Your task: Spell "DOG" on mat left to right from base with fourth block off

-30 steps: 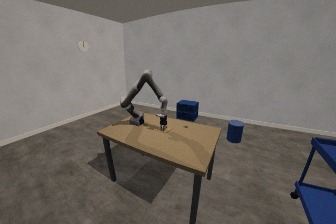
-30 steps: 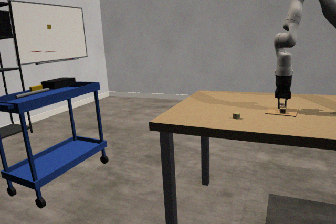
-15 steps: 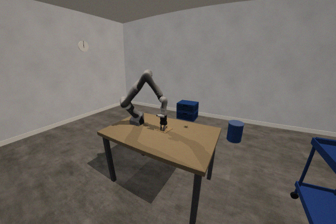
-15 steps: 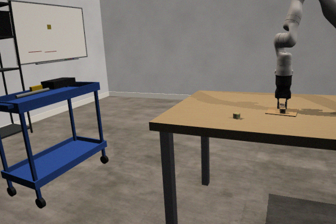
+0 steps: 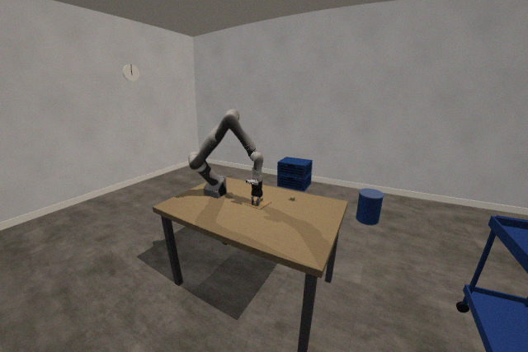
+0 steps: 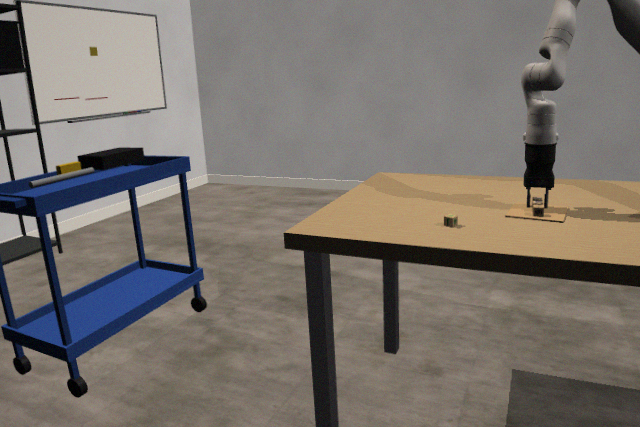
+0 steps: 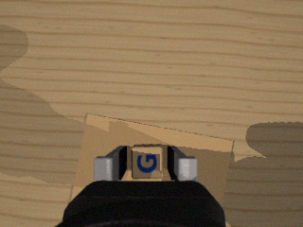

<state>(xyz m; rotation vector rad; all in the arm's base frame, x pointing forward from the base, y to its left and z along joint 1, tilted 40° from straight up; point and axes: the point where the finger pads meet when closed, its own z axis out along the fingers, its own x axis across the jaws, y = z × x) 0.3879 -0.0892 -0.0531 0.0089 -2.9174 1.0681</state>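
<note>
The tan mat lies 40 mm to the left of my hand and 20 mm below it.
</note>
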